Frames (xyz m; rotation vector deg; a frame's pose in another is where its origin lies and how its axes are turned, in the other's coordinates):
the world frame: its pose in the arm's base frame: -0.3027 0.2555 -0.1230 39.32 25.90 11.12
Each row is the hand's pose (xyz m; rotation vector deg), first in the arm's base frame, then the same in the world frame.
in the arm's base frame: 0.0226 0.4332 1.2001 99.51 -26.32 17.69
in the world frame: -0.1018 0.9853 0.9522 53.86 -42.42 36.66
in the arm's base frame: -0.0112 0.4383 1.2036 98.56 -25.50 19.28
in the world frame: -0.1313 0.9923 0.9361 52.63 -41.26 37.53
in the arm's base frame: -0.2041 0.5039 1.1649 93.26 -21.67 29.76
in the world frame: -0.2683 1.0221 0.7833 45.61 -34.72 44.03
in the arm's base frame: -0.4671 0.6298 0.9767 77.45 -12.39 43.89
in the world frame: -0.3978 1.0025 0.4619 28.22 -22.44 49.79
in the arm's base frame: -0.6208 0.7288 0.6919 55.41 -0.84 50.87
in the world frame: -0.4064 0.8969 0.1404 6.51 -10.03 47.59
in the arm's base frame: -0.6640 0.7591 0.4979 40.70 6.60 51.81
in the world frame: -0.3695 0.7951 -0.0290 -7.20 -2.74 43.03
